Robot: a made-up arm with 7 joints.
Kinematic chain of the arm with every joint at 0, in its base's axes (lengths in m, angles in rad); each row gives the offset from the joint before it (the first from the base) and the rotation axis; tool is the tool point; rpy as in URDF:
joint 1: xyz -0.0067 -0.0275 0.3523 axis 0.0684 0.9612 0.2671
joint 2: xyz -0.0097 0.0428 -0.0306 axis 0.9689 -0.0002 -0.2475
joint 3: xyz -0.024 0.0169 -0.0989 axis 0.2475 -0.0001 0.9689
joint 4: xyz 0.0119 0.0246 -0.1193 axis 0.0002 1 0
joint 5: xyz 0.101 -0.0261 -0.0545 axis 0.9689 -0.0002 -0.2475
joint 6: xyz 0.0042 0.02 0.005 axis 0.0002 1 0
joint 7: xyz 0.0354 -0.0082 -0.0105 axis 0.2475 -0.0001 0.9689
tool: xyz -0.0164 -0.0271 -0.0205 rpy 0 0 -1.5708
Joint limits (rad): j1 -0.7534..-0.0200 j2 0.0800..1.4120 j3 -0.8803..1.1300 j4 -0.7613..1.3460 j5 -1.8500..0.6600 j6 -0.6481..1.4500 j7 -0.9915..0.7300
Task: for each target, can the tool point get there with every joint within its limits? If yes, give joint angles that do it. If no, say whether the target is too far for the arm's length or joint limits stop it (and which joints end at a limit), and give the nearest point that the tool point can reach.
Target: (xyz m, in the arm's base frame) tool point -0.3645 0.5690 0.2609
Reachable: no: too far | nearest point -0.0490 0.3667 0.2385 | short by 0.375 m
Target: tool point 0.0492 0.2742 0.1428
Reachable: yes | joints -0.1075 1.2434 -0.6663 0.6362 -1.6044 0.4764 -0.6892
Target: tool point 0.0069 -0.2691 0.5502
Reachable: no: joint limits stop it (at a limit: joint 1, joint 2, joint 3, joint 4, joint 6, joint 7) | nearest point 0.1322 -0.1218 0.2658 | short by 0.344 m
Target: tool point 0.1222 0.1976 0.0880
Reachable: yes | joints -0.2490 0.3264 0.8335 0.1675 -0.4735 0.6433 -0.2367
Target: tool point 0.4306 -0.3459 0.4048
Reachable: no: too far | nearest point 0.2400 -0.1134 0.2347 | short by 0.345 m
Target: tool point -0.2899 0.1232 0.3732
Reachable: no: joint limits stop it (at a limit: joint 1, joint 2, joint 3, joint 4, joint 6, joint 7) | nearest point -0.0517 0.3277 0.2623 | short by 0.333 m
